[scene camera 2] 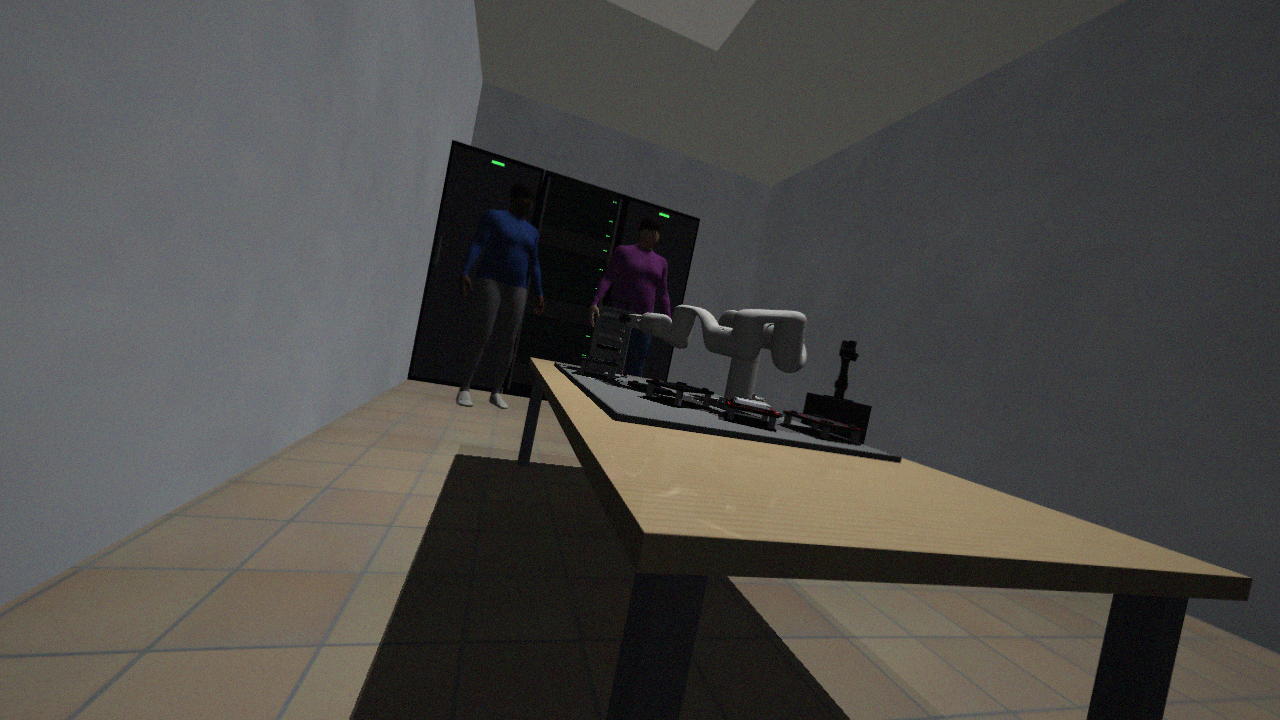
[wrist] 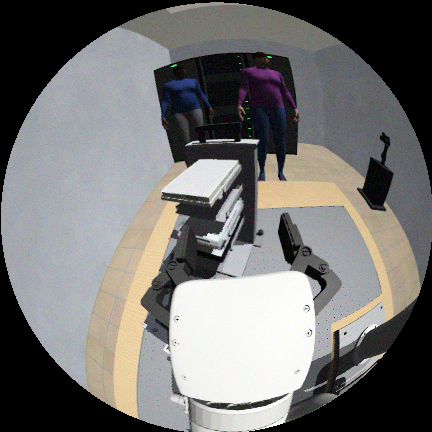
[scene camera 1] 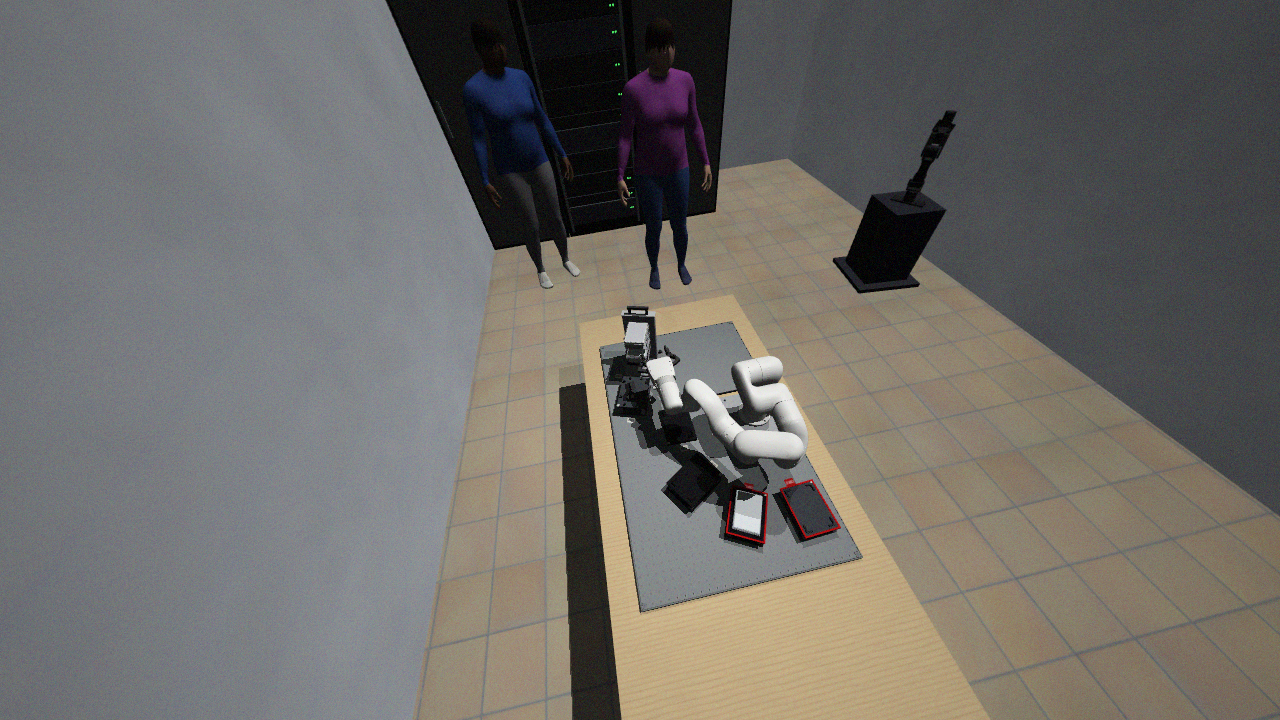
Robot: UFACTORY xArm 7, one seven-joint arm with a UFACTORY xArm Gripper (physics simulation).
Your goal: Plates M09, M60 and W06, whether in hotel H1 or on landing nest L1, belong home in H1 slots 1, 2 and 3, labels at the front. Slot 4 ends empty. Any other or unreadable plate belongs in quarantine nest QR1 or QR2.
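Frame: origin at the arm's base, x right, y ahead, z up, level; centimetres.
Seen in the pictures: gripper, fingertip midpoint: (wrist: pixel 236 227) (scene camera 1: pixel 653 350).
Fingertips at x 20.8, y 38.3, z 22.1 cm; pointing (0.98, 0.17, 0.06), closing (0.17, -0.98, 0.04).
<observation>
A point is followed by its place in that frame.
Hotel H1 (scene camera 1: pixel 651 333) @(x 36.4, y 38.0, z 16.6 cm) (scene camera 2: pixel 612 316) (wrist: pixel 249 170) @(x 36.3, y 37.3, z 21.2 cm) stands upright at the mat's far left. A white plate (scene camera 1: pixel 636 331) @(x 31.5, y 44.4, z 23.5 cm) (wrist: pixel 202 180) @(x 28.4, y 43.8, z 23.5 cm) lies flat in its upper part. Below it are dark shelves and at least one more pale plate (wrist: pixel 231 226) @(x 28.8, y 40.4, z 14.0 cm); the exact slots and labels cannot be read. My gripper (scene camera 1: pixel 648 370) @(x 20.8, y 38.3, z 22.1 cm) (wrist: pixel 236 227) @(x 20.8, y 38.3, z 22.1 cm) is open and empty, its fingers pointing toward the hotel, below the top plate's level in the wrist view. A white plate (scene camera 1: pixel 748 512) @(x -39.6, y 14.1, z 4.5 cm) lies on a red-edged nest (scene camera 1: pixel 728 535) @(x -44.6, y 21.3, z -0.4 cm). The angled black nest (scene camera 1: pixel 693 481) @(x -27.3, y 29.9, z 4.1 cm) bears no visible plate.
A second red-edged nest (scene camera 1: pixel 809 508) @(x -39.9, y -6.2, z 3.1 cm) stands to the right. Two more black nests (scene camera 1: pixel 677 428) @(x -3.4, y 32.1, z 0.3 cm) (scene camera 1: pixel 631 398) @(x 10.5, y 49.6, z 5.1 cm) stand between the angled nest and the hotel. The arm's base stands at the mat's right side. Two people stand beyond the table, and another small arm stands on a black pedestal (scene camera 1: pixel 895 237).
</observation>
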